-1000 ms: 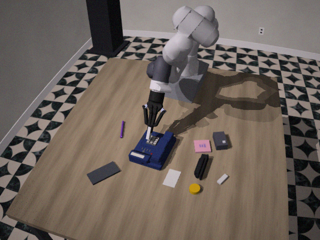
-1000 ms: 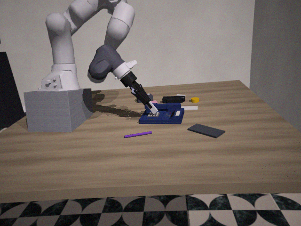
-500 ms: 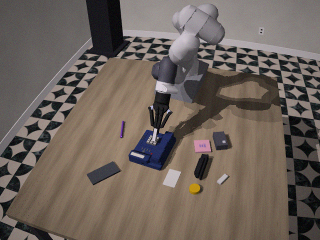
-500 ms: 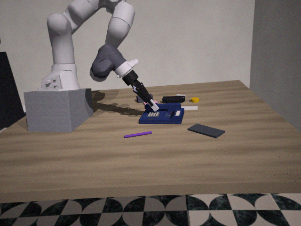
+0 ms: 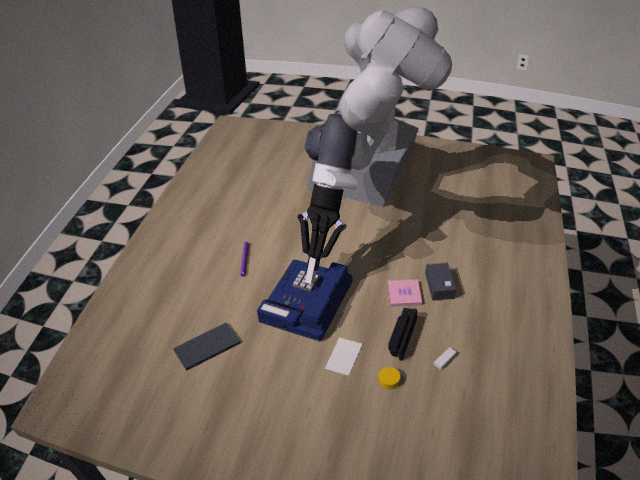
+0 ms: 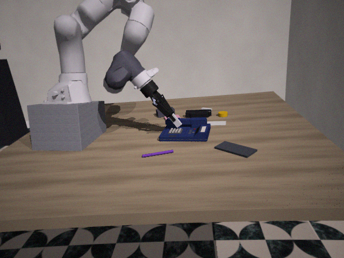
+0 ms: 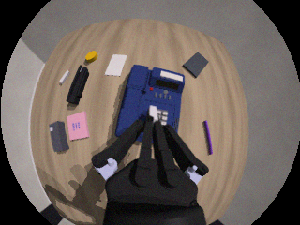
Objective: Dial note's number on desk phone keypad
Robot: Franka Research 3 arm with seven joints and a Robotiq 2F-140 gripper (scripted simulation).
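Right now my hand is 5 cm to the right of the handset, 4 cm short of it and 3 cm above it. From my hand the other things lie so: purple pen 22 cm to the right, 7 cm below, 4 cm behind; black stapler 26 cm to the left, 8 cm ahead, 6 cm below; white card 18 cm ahead, 15 cm to the left, 7 cm below.
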